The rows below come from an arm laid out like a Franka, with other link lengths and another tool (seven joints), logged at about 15 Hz.
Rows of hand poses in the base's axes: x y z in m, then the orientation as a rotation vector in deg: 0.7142, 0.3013, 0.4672, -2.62, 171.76, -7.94; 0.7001, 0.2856, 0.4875, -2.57, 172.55, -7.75; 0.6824, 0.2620, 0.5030, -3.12, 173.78, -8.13; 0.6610, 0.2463, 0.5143, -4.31, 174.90, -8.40; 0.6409, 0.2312, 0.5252, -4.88, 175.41, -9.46; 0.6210, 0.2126, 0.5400, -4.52, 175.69, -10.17; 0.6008, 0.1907, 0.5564, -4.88, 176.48, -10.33; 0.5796, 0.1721, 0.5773, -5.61, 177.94, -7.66; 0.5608, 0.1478, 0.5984, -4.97, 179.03, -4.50; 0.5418, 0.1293, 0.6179, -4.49, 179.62, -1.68; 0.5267, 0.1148, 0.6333, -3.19, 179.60, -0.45; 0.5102, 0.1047, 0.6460, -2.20, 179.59, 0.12; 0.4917, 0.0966, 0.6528, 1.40, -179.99, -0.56; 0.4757, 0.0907, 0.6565, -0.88, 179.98, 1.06
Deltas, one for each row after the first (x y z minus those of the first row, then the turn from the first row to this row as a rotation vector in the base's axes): -0.0141, -0.0157, 0.0203, 0.14, 0.78, -0.07; -0.0318, -0.0393, 0.0358, -0.12, 2.04, 0.21; -0.0532, -0.0550, 0.0471, -0.33, 3.23, 0.91; -0.0733, -0.0701, 0.0580, -1.04, 3.81, 1.20; -0.0932, -0.0887, 0.0728, -1.47, 4.10, 0.91; -0.1134, -0.1106, 0.0892, -1.58, 4.92, 1.09; -0.1346, -0.1292, 0.1101, 0.14, 6.31, 1.59; -0.1534, -0.1535, 0.1312, 2.20, 7.29, 1.27; -0.1724, -0.1720, 0.1507, 4.02, 7.84, 1.05; -0.1875, -0.1865, 0.1661, 4.86, 7.76, 0.28; -0.2040, -0.1966, 0.1788, 5.27, 7.71, -0.32; -0.2225, -0.2047, 0.1856, 5.58, 8.09, -0.83; -0.2385, -0.2106, 0.1893, 5.92, 8.06, -1.14
